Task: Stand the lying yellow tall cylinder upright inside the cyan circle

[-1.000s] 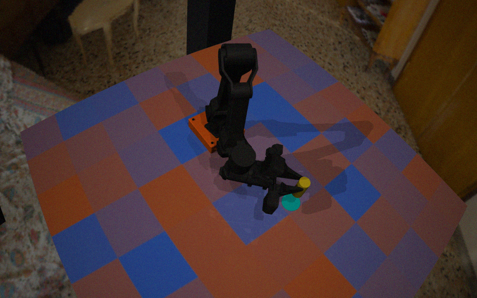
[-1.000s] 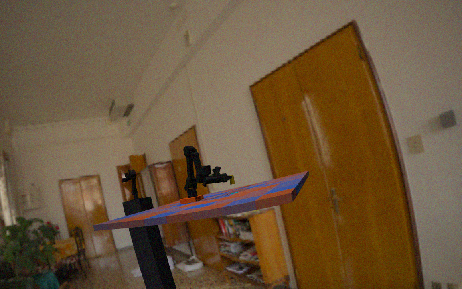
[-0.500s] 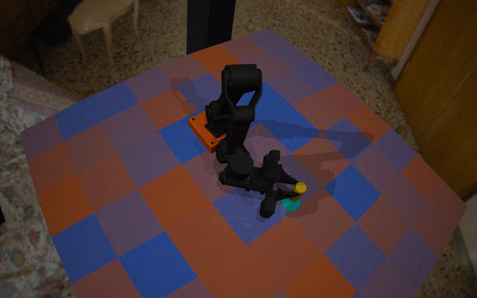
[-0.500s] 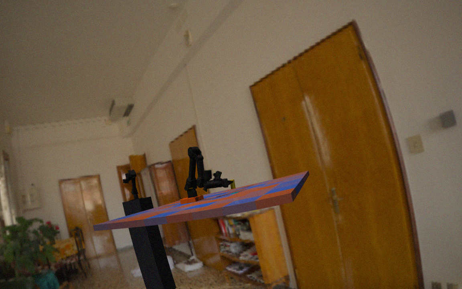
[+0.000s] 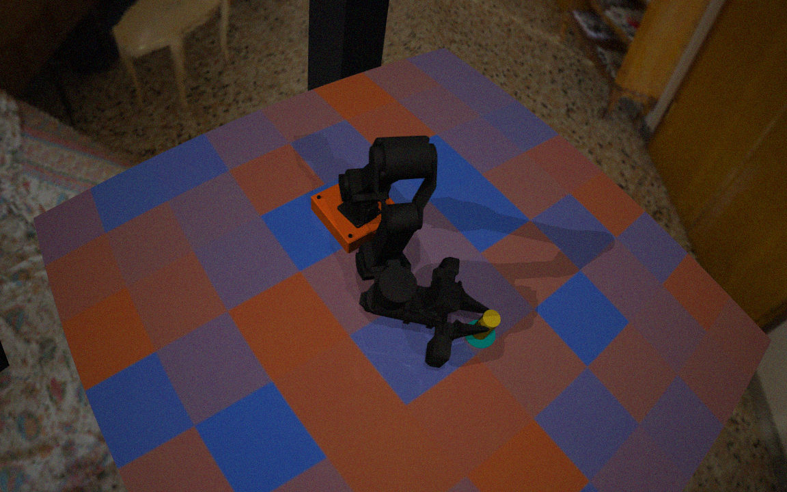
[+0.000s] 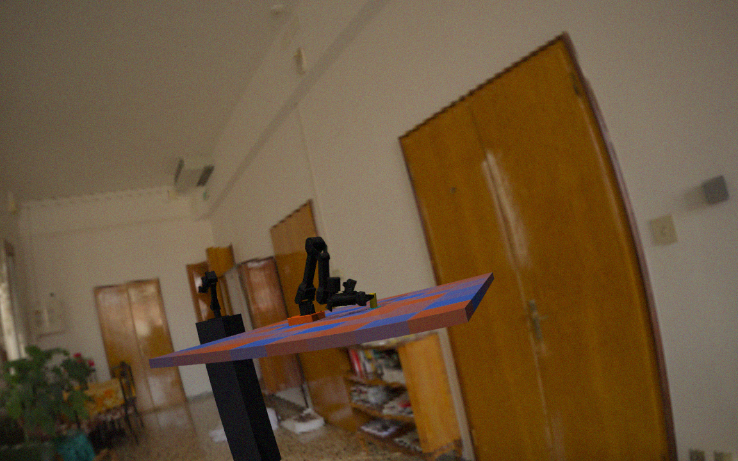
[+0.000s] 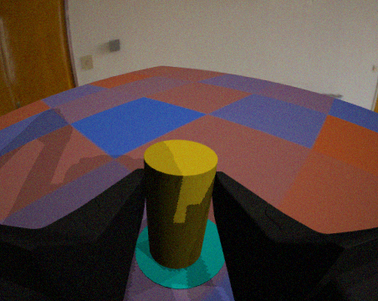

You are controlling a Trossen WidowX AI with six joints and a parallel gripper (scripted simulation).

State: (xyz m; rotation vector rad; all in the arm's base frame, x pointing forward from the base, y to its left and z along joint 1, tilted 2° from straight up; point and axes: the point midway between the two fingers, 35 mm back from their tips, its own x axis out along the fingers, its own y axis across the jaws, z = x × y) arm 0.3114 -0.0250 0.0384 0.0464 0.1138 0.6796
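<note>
The yellow cylinder is 2 cm below my gripper tip. From my gripper tip the other things lie so: cyan circle: 6 cm below.
</note>
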